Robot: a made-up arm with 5 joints. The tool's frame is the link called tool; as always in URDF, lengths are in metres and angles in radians. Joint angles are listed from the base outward.
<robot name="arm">
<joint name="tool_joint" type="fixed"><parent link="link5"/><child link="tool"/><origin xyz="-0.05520 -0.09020 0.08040" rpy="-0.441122 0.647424 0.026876"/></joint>
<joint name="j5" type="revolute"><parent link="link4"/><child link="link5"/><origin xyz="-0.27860 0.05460 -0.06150"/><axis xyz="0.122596 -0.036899 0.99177"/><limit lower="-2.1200" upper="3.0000"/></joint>
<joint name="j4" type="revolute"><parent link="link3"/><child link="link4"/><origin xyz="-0.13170 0.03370 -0.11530"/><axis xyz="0 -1 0"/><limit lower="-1.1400" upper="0.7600"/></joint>
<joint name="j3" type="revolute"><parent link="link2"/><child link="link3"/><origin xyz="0.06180 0.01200 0.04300"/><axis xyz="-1 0 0"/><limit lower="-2.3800" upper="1.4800"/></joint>
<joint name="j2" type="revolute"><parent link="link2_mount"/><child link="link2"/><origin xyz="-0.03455 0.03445 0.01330"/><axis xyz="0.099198 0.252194 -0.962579"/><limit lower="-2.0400" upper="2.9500"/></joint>
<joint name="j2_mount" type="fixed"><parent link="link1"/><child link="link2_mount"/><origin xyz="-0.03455 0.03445 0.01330"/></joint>
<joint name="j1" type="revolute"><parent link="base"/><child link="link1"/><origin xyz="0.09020 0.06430 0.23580"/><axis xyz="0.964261 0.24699 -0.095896"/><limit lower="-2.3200" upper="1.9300"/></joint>
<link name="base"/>
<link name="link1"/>
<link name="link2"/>
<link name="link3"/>
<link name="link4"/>
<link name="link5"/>
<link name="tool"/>
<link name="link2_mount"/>
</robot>
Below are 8 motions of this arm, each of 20 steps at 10 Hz.
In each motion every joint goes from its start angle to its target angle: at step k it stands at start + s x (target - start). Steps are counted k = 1, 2, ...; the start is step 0. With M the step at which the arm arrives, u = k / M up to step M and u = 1 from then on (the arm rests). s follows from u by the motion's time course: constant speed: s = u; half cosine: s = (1 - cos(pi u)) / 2; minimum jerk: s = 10 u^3 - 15 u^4 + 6 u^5.
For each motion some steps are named. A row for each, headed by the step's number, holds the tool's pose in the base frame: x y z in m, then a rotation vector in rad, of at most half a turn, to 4 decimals.
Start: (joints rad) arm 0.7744 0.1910 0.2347 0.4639 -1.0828
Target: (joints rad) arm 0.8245 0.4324 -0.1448 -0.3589 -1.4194
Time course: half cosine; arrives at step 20
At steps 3, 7, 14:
3: -0.3782 0.3357 0.3593 0.4256 1.0136 -0.9668
7: -0.3539 0.3248 0.4578 0.4556 1.2859 -0.9920
14: -0.2442 0.2361 0.6382 0.4729 1.9223 -0.9445

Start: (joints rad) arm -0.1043 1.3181 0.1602 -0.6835 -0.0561
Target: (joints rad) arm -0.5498 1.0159 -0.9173 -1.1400 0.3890
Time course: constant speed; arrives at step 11
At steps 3, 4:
3: -0.0745 0.3866 0.4419 0.5840 1.3929 -0.5046
4: -0.0944 0.3738 0.4294 0.6028 1.3048 -0.3955

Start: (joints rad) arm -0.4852 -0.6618 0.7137 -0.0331 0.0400
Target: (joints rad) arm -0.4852 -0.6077 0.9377 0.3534 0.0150
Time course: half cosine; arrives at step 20
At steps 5, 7, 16, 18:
5: -0.2435 -0.1780 0.2535 -1.8586 0.0915 0.3131
7: -0.2355 -0.1892 0.2515 -1.8745 0.0339 0.3142
16: -0.1876 -0.2394 0.2545 -1.9522 -0.2488 0.3384
18: -0.1816 -0.2443 0.2562 -1.9607 -0.2801 0.3432

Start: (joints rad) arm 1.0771 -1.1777 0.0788 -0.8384 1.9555
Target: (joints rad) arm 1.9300 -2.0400 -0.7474 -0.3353 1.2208
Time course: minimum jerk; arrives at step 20
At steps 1, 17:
1: -0.1264 0.0028 0.2473 -0.1912 -0.9570 2.8231
17: 0.0212 0.1165 0.0718 -0.1044 -2.4057 1.7151

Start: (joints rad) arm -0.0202 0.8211 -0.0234 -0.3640 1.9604
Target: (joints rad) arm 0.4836 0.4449 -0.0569 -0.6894 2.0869
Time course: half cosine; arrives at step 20
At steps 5, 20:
5: -0.0865 0.3312 0.3186 0.1096 0.1586 1.4272
20: -0.0892 0.2288 0.4379 0.6979 -0.2354 1.7793

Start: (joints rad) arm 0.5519 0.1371 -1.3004 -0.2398 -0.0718
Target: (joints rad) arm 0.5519 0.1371 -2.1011 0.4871 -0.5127
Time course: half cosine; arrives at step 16
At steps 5, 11, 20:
5: -0.3452 0.1995 0.4801 1.6200 0.5143 0.4428
11: -0.3120 0.2484 0.6211 2.1792 0.5088 0.0332
20: -0.2824 0.2308 0.6860 2.4202 0.5505 -0.1258

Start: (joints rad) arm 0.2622 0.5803 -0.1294 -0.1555 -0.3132
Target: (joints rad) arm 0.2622 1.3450 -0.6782 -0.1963 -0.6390
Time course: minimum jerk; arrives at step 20
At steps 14, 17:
14: -0.0335 0.4627 0.5553 1.0696 1.3025 -1.0828
17: 0.0140 0.4612 0.5665 1.2047 1.2868 -1.1895

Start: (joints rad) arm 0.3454 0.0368 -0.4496 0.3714 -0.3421
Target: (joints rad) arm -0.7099 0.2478 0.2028 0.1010 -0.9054
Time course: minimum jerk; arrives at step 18
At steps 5, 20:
5: -0.3933 0.3016 0.1944 0.2685 0.5329 -0.2487
20: -0.3885 0.1678 -0.0170 -0.8066 0.2305 -1.1897

